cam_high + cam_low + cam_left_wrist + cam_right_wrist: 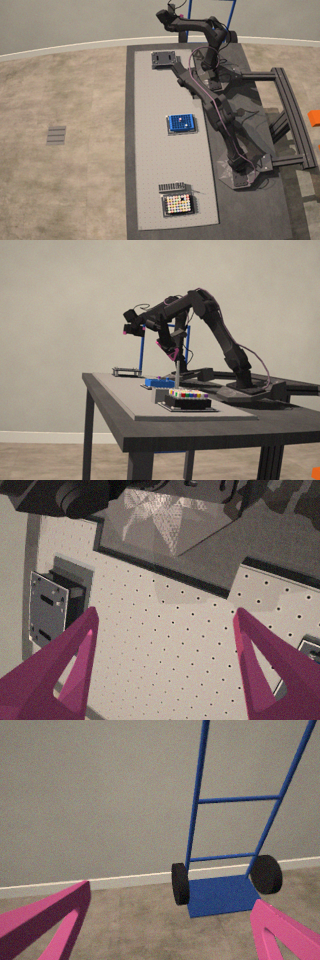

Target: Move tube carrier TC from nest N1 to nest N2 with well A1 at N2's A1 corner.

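The blue tube carrier TC lies 50 mm ahead of my right hand, 640 mm to the left of it and 250 mm below it. From my right hand the other things lie so: holder H1: 150 mm ahead, 990 mm to the left, 260 mm below; then corner label A1: 150 mm ahead, 110 mm to the left, 230 mm below.
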